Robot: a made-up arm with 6 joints. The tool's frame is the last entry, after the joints. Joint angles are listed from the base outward.
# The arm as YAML. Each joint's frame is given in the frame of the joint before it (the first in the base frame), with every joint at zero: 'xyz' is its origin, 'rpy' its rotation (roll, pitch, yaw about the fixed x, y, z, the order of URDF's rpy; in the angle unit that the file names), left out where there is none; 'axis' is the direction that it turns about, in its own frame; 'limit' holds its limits. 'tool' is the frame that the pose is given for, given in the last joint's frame.
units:
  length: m
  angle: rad
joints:
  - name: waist
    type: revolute
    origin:
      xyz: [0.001, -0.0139, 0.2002]
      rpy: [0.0, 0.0, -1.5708]
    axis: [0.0, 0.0, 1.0]
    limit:
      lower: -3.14
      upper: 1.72
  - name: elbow
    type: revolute
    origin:
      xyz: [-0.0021, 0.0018, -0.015]
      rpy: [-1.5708, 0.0, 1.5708]
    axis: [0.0, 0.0, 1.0]
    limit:
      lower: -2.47
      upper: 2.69
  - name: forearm
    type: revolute
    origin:
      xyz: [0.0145, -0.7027, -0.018]
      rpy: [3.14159, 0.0, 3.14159]
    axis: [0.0, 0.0, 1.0]
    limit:
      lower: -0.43
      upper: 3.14
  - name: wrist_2
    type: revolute
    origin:
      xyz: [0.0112, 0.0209, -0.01]
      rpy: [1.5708, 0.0, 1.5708]
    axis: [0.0, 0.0, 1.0]
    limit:
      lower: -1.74
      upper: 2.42
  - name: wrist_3
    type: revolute
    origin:
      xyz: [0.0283, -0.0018, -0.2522]
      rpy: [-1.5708, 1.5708, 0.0]
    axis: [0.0, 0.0, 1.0]
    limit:
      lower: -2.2
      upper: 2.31
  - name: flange
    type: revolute
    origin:
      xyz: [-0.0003, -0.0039, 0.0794]
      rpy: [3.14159, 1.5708, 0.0]
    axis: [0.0, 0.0, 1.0]
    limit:
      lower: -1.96
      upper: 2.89
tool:
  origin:
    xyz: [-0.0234, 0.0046, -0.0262]
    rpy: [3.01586, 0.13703, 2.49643]
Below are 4 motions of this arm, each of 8 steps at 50 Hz.
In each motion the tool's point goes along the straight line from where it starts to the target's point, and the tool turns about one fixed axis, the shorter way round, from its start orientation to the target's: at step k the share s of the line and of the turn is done. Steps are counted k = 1, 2, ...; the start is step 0. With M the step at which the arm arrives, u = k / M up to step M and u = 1 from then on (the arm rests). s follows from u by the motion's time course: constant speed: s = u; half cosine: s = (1 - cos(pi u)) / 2; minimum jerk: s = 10 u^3 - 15 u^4 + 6 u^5.
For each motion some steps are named. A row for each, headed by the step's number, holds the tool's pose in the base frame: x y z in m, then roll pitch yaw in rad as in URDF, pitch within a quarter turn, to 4 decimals.
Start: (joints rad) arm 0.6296 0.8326 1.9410 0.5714 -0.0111 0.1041
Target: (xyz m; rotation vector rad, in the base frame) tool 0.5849 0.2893 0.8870 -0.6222 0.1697 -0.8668
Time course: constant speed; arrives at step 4
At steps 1, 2, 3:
1: 0.5872 0.2806 0.8880 -0.6055 -0.1244 -0.8969
2: 0.5864 0.2835 0.8877 -0.6091 -0.1183 -0.8856
3: 0.5857 0.2864 0.8873 -0.6127 -0.1122 -0.8744

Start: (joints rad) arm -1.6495 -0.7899 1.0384 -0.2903 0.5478 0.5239
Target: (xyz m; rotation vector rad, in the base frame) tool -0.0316 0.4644 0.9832 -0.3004 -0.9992 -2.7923
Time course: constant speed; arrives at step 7
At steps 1, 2, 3, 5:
1: -0.0545 0.4840 0.9617 0.6795 -0.2535 -2.9679
2: -0.0507 0.4808 0.9653 0.6791 -0.2518 -2.9826
3: -0.0469 0.4775 0.9689 0.6787 -0.2502 -2.9973
5: -0.0392 0.4709 0.9760 0.6778 -0.2469 -3.0268

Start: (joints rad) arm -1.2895 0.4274 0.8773 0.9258 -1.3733 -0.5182
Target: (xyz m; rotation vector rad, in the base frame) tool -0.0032 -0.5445 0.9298 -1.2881 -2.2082 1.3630
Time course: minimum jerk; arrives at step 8
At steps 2, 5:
2: 0.0312 -0.5280 0.9356 -2.1410 0.2623 2.3619
5: 0.0074 -0.5394 0.9316 -2.1488 0.2398 2.2563

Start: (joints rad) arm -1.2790 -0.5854 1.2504 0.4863 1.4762 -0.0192
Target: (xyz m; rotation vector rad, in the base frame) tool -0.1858 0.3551 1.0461 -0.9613 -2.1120 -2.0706
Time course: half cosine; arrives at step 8
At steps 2, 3, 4, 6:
2: -0.2191 0.3949 1.0207 1.6868 -0.4984 2.7026
3: -0.2127 0.3873 1.0255 1.6887 -0.4888 2.6989
4: -0.2053 0.3784 1.0312 1.6910 -0.4775 2.6945
6: -0.1915 0.3619 1.0417 1.6951 -0.4565 2.6867

